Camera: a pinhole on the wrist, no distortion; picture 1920 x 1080 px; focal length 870.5 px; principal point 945.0 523.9 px. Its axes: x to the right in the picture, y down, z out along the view. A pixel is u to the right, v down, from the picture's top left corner.
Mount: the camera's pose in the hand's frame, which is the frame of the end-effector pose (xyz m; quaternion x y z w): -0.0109 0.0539 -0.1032 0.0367 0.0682 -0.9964 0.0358
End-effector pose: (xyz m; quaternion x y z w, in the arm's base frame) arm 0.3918 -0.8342 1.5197 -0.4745 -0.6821 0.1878 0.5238
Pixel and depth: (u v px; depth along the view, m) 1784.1 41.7 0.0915
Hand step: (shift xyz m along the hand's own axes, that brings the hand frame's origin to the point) -0.1087 0.0855 -0.0129
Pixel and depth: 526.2 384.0 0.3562
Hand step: 0.1309 0.0725 0.2697
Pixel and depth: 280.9 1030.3 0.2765
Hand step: 0.1923 -0.1294 0.1650
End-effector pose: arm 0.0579 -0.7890 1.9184 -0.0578 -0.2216 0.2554 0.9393
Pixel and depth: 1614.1 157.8 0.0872
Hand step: -0.0863 0.0736 -0.0174
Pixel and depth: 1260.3 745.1 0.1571
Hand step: -0.0752 -0.0111 0.0423
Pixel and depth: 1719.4 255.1 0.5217
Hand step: -0.5205 0.1100 0.3975
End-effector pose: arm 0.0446 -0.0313 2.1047 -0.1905 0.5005 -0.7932 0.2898
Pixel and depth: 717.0 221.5 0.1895
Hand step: 0.0205 0.0960 0.0967
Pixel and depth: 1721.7 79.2 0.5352
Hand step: -0.5433 0.2183 0.4248
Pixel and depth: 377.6 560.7 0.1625
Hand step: 0.0839 0.0316 0.0647
